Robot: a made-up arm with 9 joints. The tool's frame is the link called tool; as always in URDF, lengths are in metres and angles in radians. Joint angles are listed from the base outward.
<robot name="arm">
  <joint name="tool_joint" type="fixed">
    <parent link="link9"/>
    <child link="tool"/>
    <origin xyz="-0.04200 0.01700 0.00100" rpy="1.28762 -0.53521 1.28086"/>
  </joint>
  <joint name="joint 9" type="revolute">
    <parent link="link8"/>
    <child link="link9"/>
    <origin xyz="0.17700 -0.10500 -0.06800" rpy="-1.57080 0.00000 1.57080"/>
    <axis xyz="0 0 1"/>
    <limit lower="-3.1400" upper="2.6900"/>
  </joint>
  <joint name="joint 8" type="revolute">
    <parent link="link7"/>
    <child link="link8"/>
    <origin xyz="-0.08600 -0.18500 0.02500" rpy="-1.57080 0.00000 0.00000"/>
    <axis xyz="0 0 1"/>
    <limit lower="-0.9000" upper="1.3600"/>
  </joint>
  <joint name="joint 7" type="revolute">
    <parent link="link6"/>
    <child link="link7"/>
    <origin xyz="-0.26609 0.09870 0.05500" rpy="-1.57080 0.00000 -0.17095"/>
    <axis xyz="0 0 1"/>
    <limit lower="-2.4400" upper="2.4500"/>
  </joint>
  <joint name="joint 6" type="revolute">
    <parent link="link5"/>
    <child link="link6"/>
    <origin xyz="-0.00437 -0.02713 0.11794" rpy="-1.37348 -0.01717 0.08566"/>
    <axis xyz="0 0 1"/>
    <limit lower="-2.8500" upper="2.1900"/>
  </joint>
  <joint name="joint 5" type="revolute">
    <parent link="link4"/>
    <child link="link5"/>
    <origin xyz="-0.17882 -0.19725 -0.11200" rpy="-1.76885 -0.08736 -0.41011"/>
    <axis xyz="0 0 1"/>
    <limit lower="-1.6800" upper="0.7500"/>
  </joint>
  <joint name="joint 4" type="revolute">
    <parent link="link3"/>
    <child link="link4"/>
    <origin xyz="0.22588 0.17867 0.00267" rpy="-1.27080 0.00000 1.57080"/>
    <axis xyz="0 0 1"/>
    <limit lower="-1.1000" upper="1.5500"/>
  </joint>
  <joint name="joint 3" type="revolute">
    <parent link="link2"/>
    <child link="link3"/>
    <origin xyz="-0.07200 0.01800 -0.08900" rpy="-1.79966 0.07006 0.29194"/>
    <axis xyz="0 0 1"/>
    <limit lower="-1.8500" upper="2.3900"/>
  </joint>
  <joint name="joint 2" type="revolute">
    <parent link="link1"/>
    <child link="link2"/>
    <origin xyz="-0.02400 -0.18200 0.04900" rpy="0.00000 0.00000 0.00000"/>
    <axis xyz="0 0 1"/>
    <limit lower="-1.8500" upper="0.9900"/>
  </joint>
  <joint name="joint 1" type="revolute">
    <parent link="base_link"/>
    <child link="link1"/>
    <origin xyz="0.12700 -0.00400 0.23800" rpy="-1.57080 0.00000 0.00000"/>
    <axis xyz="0 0 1"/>
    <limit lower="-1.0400" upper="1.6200"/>
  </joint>
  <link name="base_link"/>
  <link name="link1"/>
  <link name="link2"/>
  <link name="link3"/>
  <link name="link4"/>
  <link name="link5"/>
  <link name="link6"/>
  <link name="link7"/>
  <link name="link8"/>
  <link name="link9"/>
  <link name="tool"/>
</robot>
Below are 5 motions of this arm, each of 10 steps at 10 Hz.
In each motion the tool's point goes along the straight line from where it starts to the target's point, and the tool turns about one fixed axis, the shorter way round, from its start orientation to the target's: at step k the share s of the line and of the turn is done. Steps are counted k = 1, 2, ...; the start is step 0. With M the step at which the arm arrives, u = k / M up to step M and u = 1 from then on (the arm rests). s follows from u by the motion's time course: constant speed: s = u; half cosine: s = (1 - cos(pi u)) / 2; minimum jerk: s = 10 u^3 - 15 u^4 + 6 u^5.
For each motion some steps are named. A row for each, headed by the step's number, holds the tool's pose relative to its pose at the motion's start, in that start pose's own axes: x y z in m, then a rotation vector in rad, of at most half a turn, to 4 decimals.
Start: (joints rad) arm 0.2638 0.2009 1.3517 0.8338 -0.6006 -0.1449 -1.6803 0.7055 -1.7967
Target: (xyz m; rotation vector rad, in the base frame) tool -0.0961 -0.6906 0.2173 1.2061 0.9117 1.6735
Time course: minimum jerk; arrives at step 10
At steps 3, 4, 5, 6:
3: 0.0409 0.0113 0.0362 0.3193 -0.1026 0.0618
4: 0.0796 0.0220 0.0705 0.6214 -0.1996 0.1203
5: 0.1254 0.0347 0.1111 0.9788 -0.3145 0.1895
6: 0.1712 0.0474 0.1516 1.3362 -0.4293 0.2587

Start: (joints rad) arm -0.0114 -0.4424 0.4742 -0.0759 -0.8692 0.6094 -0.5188 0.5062 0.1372
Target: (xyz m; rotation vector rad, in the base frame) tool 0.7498 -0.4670 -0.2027 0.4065 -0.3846 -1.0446
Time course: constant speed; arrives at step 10
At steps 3, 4, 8, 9, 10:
3: -0.1577 0.1032 -0.1702 0.1730 0.1723 -0.2298
4: -0.2103 0.1376 -0.2270 0.2307 0.2297 -0.3064
8: -0.4206 0.2752 -0.4539 0.4613 0.4594 -0.6127
9: -0.4732 0.3096 -0.5106 0.5190 0.5169 -0.6893
10: -0.5258 0.3440 -0.5674 0.5767 0.5743 -0.7659

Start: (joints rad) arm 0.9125 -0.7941 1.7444 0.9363 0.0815 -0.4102 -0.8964 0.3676 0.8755
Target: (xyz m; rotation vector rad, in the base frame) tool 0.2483 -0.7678 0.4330 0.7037 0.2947 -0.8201
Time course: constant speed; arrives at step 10
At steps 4, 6, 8, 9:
4: -0.1631 -0.0683 0.0780 0.6518 -0.5208 0.3402
6: -0.2447 -0.1025 0.1170 0.9778 -0.7812 0.5103
8: -0.3262 -0.1366 0.1560 1.3037 -1.0416 0.6805
9: -0.3670 -0.1537 0.1755 1.4667 -1.1718 0.7655

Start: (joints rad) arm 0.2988 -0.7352 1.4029 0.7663 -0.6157 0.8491 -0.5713 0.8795 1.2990
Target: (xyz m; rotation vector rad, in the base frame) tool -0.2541 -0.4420 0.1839 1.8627 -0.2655 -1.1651
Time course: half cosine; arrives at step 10
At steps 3, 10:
3: -0.0349 0.0002 -0.1283 0.3918 0.1753 0.0867
10: -0.1693 0.0009 -0.6226 1.9010 0.8505 0.4205

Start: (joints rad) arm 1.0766 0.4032 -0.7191 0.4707 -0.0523 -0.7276 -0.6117 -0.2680 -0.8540
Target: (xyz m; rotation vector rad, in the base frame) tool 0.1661 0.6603 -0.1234 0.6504 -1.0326 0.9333
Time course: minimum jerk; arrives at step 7
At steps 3, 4, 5, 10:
3: 0.1505 -0.2040 0.0580 -0.3088 -0.2740 -0.0273
4: 0.2586 -0.3506 0.0997 -0.5306 -0.4708 -0.0468
5: 0.3499 -0.4744 0.1349 -0.7179 -0.6371 -0.0634
10: 0.4091 -0.5546 0.1578 -0.8393 -0.7448 -0.0741

